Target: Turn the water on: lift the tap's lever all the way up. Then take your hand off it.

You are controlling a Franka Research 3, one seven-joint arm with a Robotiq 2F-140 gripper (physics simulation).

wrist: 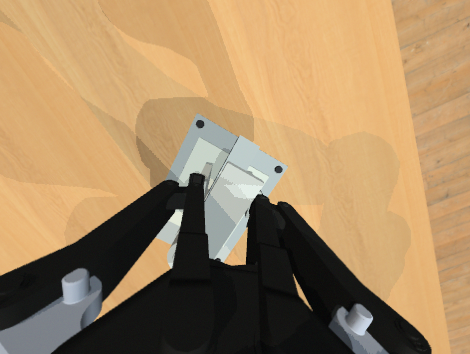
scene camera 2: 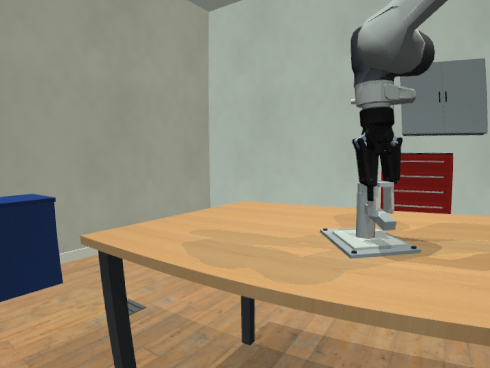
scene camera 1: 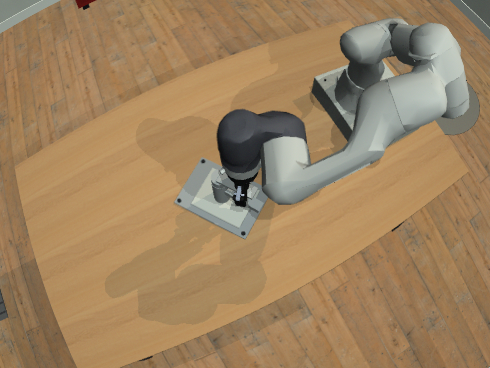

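The tap's grey column stands upright on its plate. Its spout juts out below the lever. The pale flat lever sits at the column's top and looks roughly level, though the fingers hide much of it and its exact angle is hard to tell. My gripper points down over the tap and is shut on the lever, with one finger on each side of it.
The plate rests on the wooden table. The arm's base stands on the table at the upper right in the first scene view. A red drawer cabinet, a grey wall cabinet and a blue cabinet stand away from the tap.
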